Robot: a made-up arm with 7 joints.
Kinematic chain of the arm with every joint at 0, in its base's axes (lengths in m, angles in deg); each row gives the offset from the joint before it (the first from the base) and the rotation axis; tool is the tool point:
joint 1: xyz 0 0.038 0 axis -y
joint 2: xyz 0 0.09 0 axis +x
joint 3: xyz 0 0 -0.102 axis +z
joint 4: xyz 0 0 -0.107 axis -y
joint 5: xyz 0 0 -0.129 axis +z
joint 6: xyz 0 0 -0.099 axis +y
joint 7: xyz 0 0 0 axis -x
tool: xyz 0 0 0
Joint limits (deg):
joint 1: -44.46..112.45
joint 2: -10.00..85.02
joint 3: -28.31..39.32
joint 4: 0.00..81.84
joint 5: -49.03..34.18
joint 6: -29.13..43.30
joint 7: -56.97..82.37
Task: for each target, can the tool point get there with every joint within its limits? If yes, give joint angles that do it. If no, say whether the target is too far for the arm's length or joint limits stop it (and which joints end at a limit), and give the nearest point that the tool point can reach.
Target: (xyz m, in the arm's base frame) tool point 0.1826 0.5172 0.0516
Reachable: yes | joints 87.31 66.29 -7.86 15.44 -10.30 -7.73 35.70
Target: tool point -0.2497 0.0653 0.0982
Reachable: no: joint limits stop it (at a limit: joint 1, joint 2, joint 3, joint 4) | nearest point -0.1790 0.3809 0.1150 | short by 0.324 m
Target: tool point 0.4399 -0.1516 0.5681
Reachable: no: too far | nearest point 0.2850 -0.0006 0.2643 | short by 0.373 m
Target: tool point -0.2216 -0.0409 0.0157
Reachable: no: joint limits stop it (at a limit: joint 1, joint 2, joint 4) | nearest point -0.3014 0.0521 -0.3072 | short by 0.345 m
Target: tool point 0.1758 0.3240 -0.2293
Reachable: yes | joints -4.25 21.09 28.69 74.03 -28.26 31.40 65.24
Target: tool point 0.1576 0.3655 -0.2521
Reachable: yes | joints -5.13 31.78 23.24 58.95 -11.37 -2.27 33.51
